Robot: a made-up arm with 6 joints. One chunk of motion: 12 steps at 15 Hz.
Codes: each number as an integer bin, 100 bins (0 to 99) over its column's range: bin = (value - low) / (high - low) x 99, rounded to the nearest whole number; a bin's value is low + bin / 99 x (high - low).
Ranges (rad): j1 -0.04..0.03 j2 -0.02..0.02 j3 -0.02..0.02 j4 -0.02..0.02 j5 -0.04..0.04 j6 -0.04..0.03
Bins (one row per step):
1: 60 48 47 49 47 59
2: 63 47 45 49 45 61
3: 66 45 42 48 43 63
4: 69 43 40 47 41 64
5: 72 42 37 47 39 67
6: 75 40 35 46 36 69
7: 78 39 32 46 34 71
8: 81 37 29 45 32 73
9: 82 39 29 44 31 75
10: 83 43 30 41 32 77
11: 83 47 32 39 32 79
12: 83 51 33 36 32 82
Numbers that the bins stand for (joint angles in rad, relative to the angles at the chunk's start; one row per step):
1: 0.0024 -0.0006 -0.0010 -0.0002 -0.0020 0.0017
2: 0.0045 -0.0010 -0.0018 -0.0002 -0.0036 0.0031
3: 0.0067 -0.0018 -0.0030 -0.0006 -0.0053 0.0045
4: 0.0088 -0.0026 -0.0038 -0.0010 -0.0069 0.0053
5: 0.0109 -0.0030 -0.0051 -0.0010 -0.0085 0.0074
6: 0.0130 -0.0038 -0.0059 -0.0014 -0.0109 0.0088
7: 0.0152 -0.0042 -0.0071 -0.0014 -0.0125 0.0102
8: 0.0173 -0.0051 -0.0083 -0.0018 -0.0141 0.0116
9: 0.0180 -0.0042 -0.0083 -0.0022 -0.0149 0.0130
10: 0.0187 -0.0026 -0.0079 -0.0034 -0.0141 0.0144
11: 0.0187 -0.0010 -0.0071 -0.0042 -0.0141 0.0159
12: 0.0187 0.0006 -0.0067 -0.0055 -0.0141 0.0180

